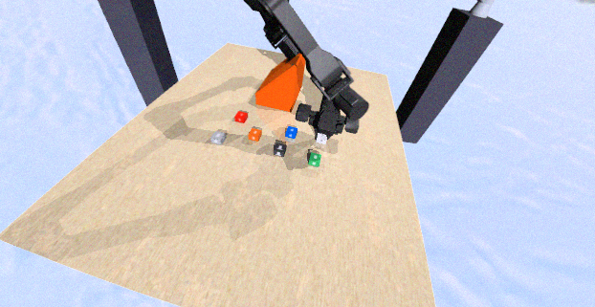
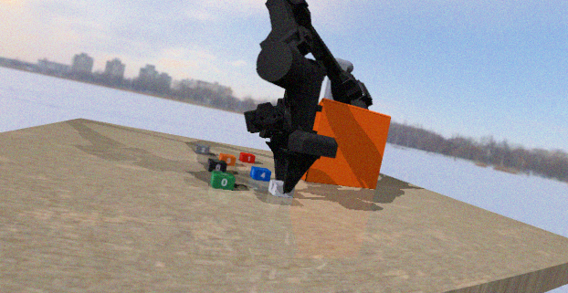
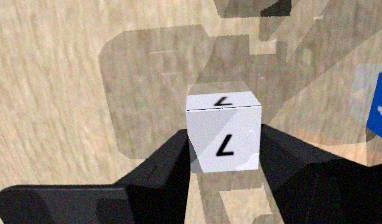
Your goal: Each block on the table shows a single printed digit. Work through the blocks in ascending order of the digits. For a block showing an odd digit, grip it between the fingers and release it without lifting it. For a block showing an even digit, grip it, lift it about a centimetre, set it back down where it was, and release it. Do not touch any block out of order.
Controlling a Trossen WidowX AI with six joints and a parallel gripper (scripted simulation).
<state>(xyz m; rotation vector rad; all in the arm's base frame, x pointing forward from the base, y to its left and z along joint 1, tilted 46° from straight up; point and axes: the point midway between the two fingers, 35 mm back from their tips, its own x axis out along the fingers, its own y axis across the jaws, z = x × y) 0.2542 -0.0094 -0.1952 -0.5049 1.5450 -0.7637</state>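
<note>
My gripper tip is right at the white block. Round my gripper tip: black block (8 cm ahead, 13 cm to the right); blue block (10 cm to the right); green block (10 cm ahead, 2 cm to the right).
</note>
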